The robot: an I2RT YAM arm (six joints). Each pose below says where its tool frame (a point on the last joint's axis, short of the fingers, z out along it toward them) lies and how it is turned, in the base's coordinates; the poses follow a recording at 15 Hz.
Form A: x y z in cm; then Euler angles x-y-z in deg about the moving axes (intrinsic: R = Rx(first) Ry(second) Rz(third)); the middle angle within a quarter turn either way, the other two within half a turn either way.
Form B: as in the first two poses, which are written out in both.
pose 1, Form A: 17.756 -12.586 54.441 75.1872 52.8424 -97.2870
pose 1, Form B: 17.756 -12.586 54.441 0.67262 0.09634 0.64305 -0.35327
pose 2, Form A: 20.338 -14.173 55.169 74.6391 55.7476 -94.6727
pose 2, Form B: 20.338 -14.173 55.169 0.68485 0.08978 0.64606 -0.32486
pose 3, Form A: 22.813 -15.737 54.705 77.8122 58.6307 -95.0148
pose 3, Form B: 22.813 -15.737 54.705 0.68508 0.08897 0.66116 -0.29260
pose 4, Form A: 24.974 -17.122 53.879 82.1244 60.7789 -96.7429
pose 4, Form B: 24.974 -17.122 53.879 0.68044 0.09130 0.67692 -0.26541
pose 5, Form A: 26.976 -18.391 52.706 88.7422 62.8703 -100.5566
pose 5, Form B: 26.976 -18.391 52.706 0.67029 0.09456 0.69718 -0.23605
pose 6, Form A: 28.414 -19.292 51.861 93.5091 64.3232 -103.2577
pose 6, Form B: 28.414 -19.292 51.861 0.66403 0.09686 0.70984 -0.21402
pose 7, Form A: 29.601 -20.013 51.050 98.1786 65.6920 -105.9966
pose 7, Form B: 29.601 -20.013 51.050 0.65847 0.09845 0.72082 -0.19270
